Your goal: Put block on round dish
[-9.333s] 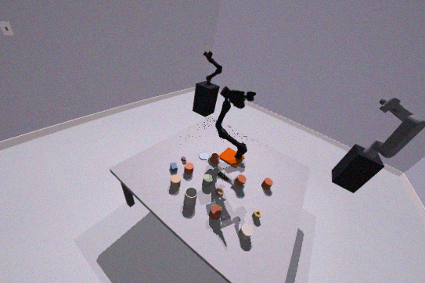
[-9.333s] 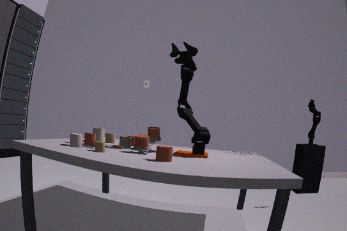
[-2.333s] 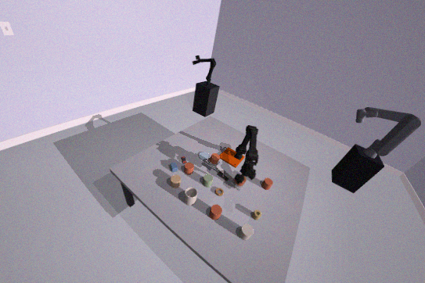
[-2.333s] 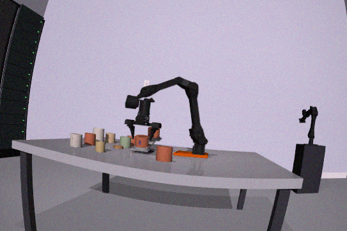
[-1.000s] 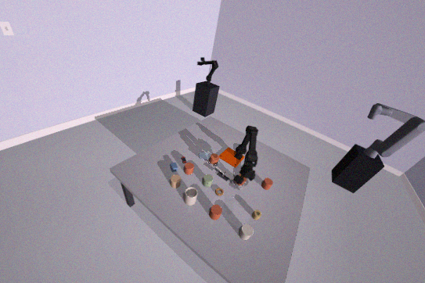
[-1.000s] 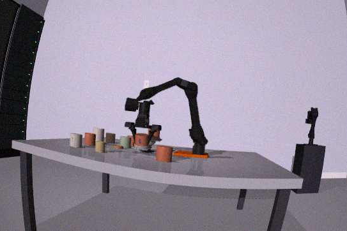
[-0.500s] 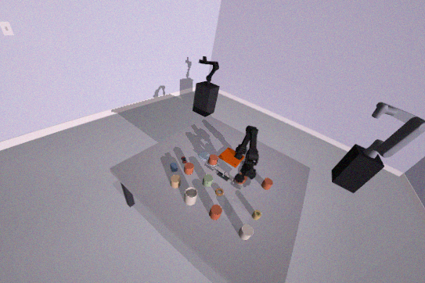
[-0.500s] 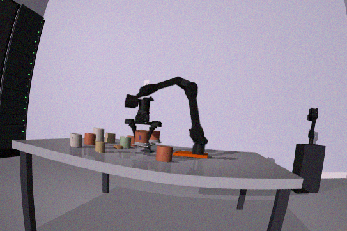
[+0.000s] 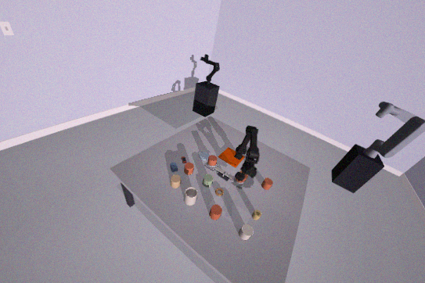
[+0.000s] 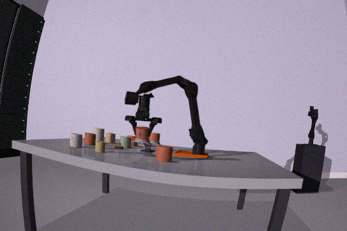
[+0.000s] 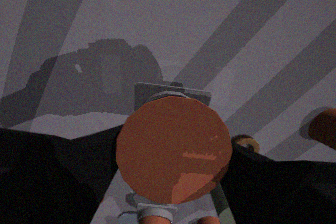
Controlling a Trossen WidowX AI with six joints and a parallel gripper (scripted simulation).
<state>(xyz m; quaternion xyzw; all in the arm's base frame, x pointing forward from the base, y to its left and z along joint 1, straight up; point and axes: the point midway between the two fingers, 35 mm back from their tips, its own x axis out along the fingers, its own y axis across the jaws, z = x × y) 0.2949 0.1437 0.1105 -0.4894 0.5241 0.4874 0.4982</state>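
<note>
The grey block lies 20 mm below my gripper tip. From my gripper tip the other things lie so: balance 130 mm to the right, 70 mm below; then pale round dish 80 mm behind, 390 mm to the right, 90 mm below; then balance beam 130 mm to the right, 50 mm below.
</note>
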